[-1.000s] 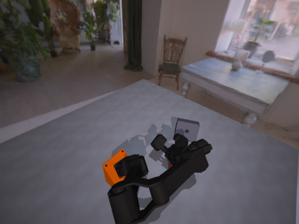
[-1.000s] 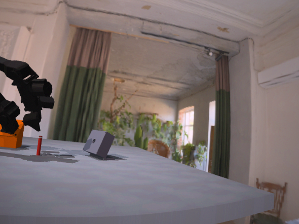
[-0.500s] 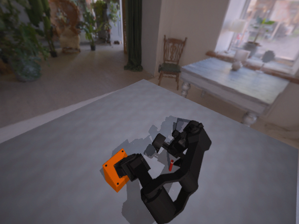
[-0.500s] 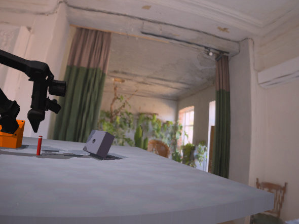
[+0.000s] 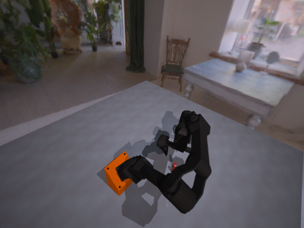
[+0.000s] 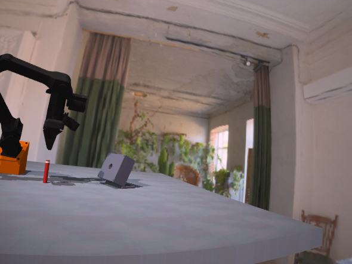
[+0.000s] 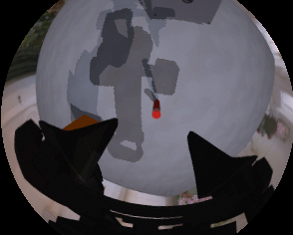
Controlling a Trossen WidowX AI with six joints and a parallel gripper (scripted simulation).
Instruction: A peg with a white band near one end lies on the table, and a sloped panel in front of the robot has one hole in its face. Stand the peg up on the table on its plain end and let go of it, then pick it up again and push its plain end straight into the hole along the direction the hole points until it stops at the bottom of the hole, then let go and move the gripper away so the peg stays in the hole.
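My gripper tip is now 60 mm above the red peg. The rest, counted from my gripper tip: grey sloped panel: 250 mm ahead, 70 mm to the left, 50 mm below.
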